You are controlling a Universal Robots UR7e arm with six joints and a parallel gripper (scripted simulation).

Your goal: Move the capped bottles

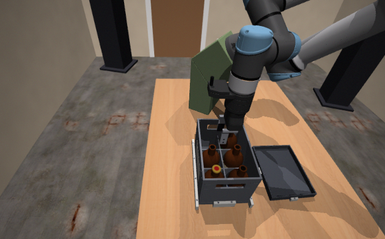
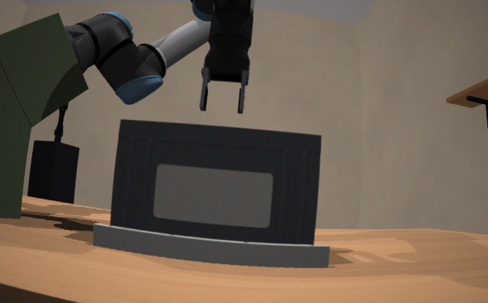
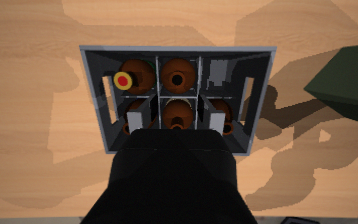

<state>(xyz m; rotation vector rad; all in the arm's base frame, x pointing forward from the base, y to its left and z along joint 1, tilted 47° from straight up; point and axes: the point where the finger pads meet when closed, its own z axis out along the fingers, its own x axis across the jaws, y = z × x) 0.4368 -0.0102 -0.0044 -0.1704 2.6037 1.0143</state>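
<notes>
Now: hand 15 cm above the brown capped bottle and 9 cm short of it. Round my hand: dark grey tray (29 cm to the left, 22 cm below, 7 cm behind); dark crate (15 cm below, 2 cm to the left); open bottle (15 cm below, 9 cm to the left, 7 cm ahead).
</notes>
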